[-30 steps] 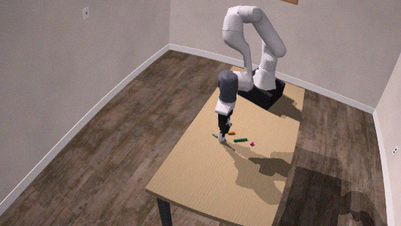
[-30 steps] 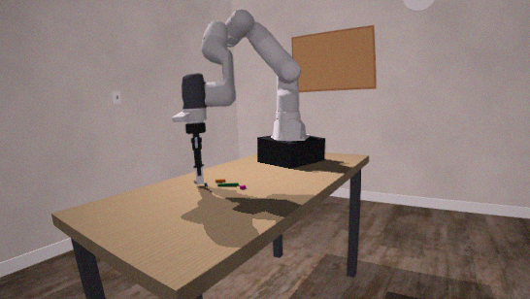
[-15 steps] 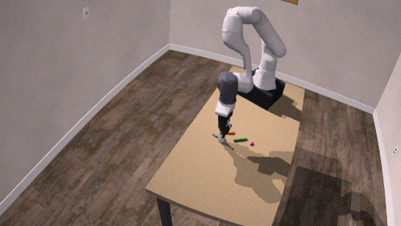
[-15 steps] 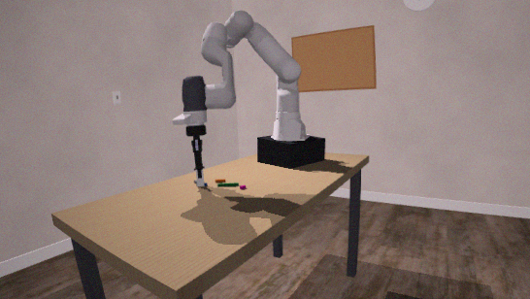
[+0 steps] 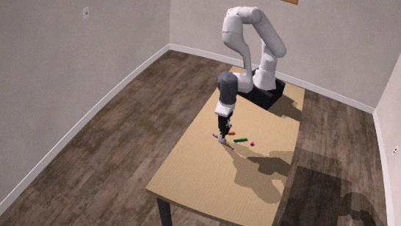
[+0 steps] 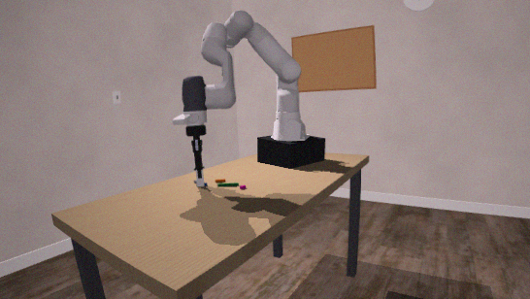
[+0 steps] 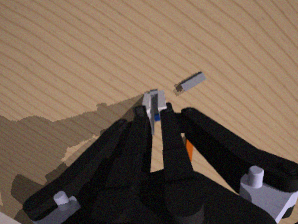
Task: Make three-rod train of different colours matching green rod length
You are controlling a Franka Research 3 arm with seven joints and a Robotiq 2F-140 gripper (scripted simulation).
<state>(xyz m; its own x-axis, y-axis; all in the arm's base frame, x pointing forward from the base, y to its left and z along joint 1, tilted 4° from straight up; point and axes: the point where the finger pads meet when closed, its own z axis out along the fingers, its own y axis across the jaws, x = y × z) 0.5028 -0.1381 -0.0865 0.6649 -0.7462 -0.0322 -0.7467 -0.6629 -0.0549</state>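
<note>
Now: hand 30 mm above the blue rod, 20 mm to the right of it and 10 mm past it. Round my hand: magenta rod (170 mm to the left, 40 mm behind, 30 mm below); green rod (100 mm to the left, 40 mm behind, 30 mm below); orange rod (80 mm behind, 40 mm to the left, 30 mm below).
</note>
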